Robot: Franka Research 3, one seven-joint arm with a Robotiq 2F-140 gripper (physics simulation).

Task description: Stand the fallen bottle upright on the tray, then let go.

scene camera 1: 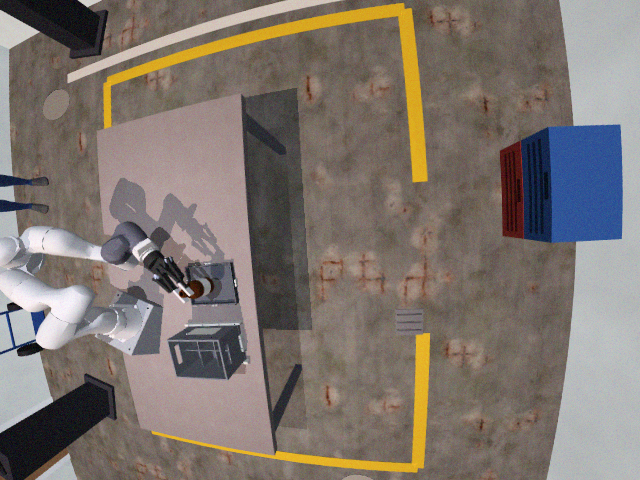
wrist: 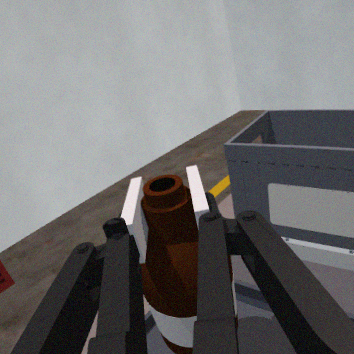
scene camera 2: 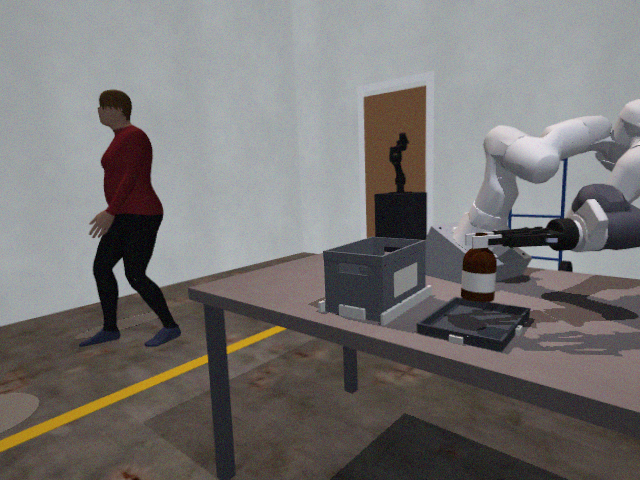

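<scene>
The brown bottle [scene camera 1: 196, 289] [scene camera 2: 478, 281] [wrist: 170, 280] with a white label hangs upright, or very nearly so, neck up. My gripper [scene camera 1: 185, 292] [scene camera 2: 478, 240] [wrist: 167, 187] is shut on its neck, with a white pad on each side; the arm reaches in about level from the right in scene camera 2. The dark shallow tray [scene camera 1: 224, 281] [scene camera 2: 485, 342] lies flat on the table. From above, the bottle is over the tray's side nearer the arm. In scene camera 2 its base shows above the tray's back rim, apart from the tray floor. The exact gap cannot be told.
A grey open crate [scene camera 1: 233, 351] [scene camera 2: 351, 289] [wrist: 250, 190] stands beside the tray, taller than its rim, with pale guide strips at its foot. The robot's grey base [scene camera 1: 142, 325] stands on the table [scene camera 1: 170, 139] behind them. A person [scene camera 2: 129, 170] stands beyond the table.
</scene>
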